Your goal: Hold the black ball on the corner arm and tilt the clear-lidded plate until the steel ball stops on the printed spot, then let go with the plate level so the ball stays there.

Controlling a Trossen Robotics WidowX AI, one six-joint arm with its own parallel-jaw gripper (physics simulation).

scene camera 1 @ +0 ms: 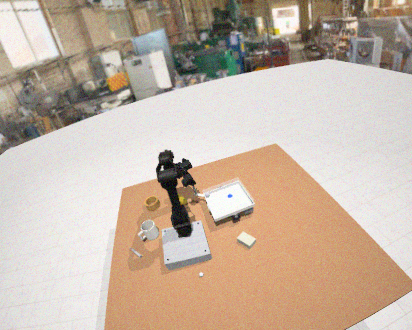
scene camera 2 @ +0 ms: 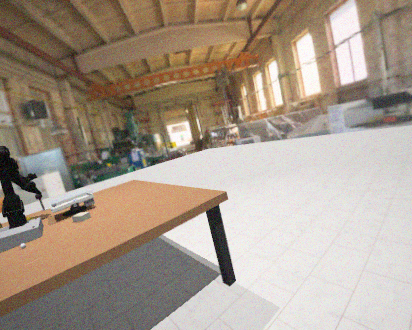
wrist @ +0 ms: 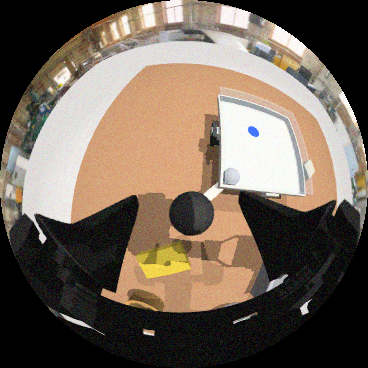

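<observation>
The black ball (wrist: pixel 191 213) stands between the spread fingers of my gripper (scene camera 1: pixel 192 184) (wrist: pixel 189 198), which is open; finger contact does not show. In scene camera 1 the ball is not distinct against the dark gripper. A pale corner arm (wrist: pixel 214 192) (scene camera 1: pixel 201 195) joins the ball to the near corner of the clear-lidded white plate (scene camera 1: pixel 225 208) (scene camera 2: pixel 72 202) (wrist: pixel 265 162). The grey steel ball (wrist: pixel 231 176) (scene camera 1: pixel 207 196) lies in that corner, away from the blue printed spot (wrist: pixel 253 131) (scene camera 1: pixel 230 196). The plate's exact tilt is hard to tell.
A yellow block (wrist: pixel 165 262) (scene camera 1: pixel 183 200) lies below the gripper. An orange-brown ring (scene camera 1: pixel 152 203), a grey mug (scene camera 1: pixel 149 230) and a small white stick (scene camera 1: pixel 136 253) are left of the arm. A cream block (scene camera 1: pixel 246 240) (scene camera 2: pixel 81 217) lies near the plate; a small white ball (scene camera 1: pixel 201 274) lies before the grey base (scene camera 1: pixel 186 245).
</observation>
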